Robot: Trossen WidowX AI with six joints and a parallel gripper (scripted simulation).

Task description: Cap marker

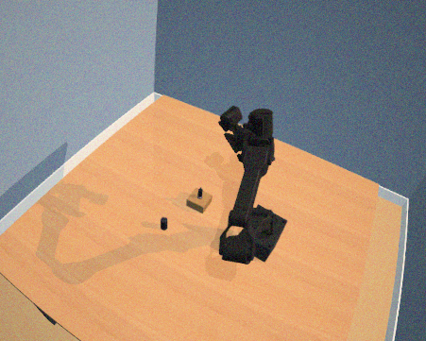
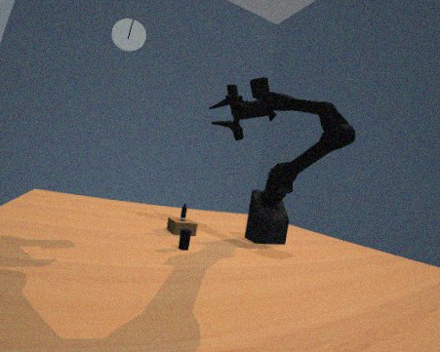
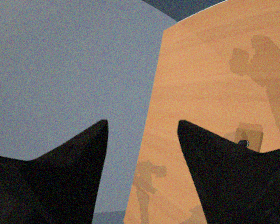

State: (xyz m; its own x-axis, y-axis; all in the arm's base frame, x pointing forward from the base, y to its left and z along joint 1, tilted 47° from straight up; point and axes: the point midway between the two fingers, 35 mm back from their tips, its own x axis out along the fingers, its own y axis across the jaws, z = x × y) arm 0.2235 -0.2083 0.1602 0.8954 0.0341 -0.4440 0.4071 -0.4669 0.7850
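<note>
Now: the marker cap 370 mm below my gripper tip, 200 mm to the left of it and 70 mm ahead of it. Round my gripper tip: holder block (380 mm below, 40 mm ahead, 10 mm to the left).
</note>
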